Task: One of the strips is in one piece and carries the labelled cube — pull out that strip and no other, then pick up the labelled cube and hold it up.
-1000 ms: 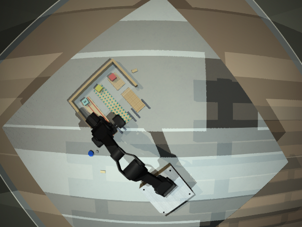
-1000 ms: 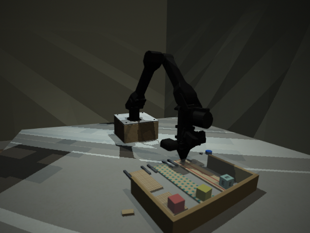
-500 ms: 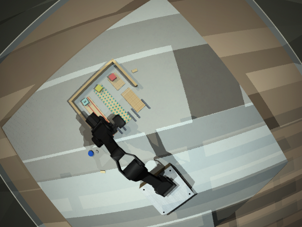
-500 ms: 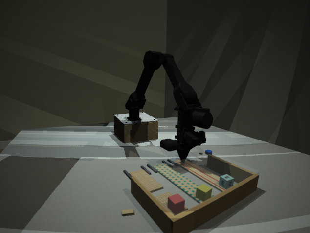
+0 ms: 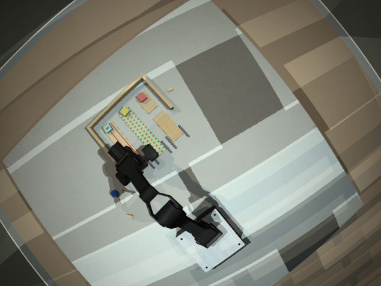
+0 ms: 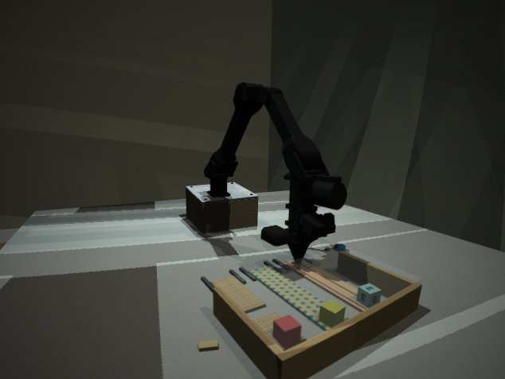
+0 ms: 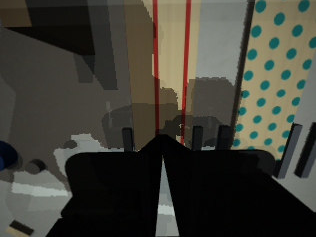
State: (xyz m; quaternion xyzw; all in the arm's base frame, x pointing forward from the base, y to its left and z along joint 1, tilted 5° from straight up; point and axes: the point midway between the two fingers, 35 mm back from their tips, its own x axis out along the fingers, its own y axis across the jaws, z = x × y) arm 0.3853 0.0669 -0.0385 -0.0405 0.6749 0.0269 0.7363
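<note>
My gripper tip is 20 cm short of the labelled cube, 2 cm to the right of it and 1 cm below it. The rest, counted from my gripper tip: blue disc (17 cm to the left, 3 cm behind); then beige pebble (8 cm behind, 5 cm to the left).
</note>
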